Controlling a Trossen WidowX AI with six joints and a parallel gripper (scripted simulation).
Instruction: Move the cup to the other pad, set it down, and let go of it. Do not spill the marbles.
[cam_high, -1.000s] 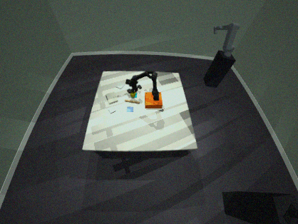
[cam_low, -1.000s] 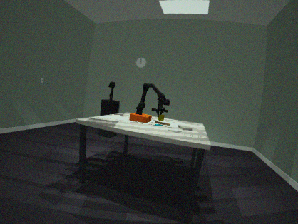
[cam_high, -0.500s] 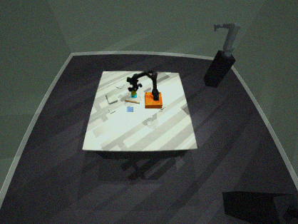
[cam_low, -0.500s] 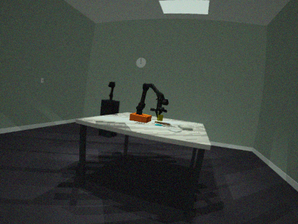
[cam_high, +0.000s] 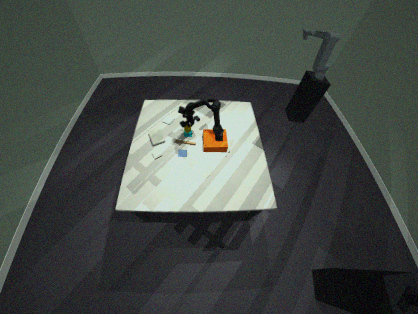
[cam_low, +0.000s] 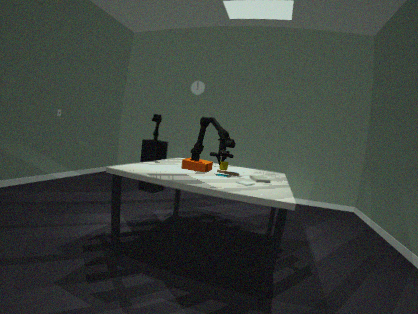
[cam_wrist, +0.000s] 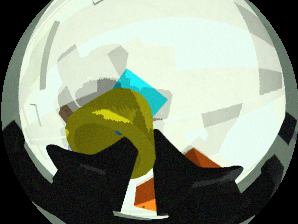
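Right now the cyan pad is 9 cm below my gripper tip, 2 cm to the left of it and 2 cm ahead of it. From my gripper tip the other things lie so: yellow cup (2 cm to the left, 2 cm ahead); thin wooden stick (14 cm to the left, 8 cm below, 3 cm ahead).
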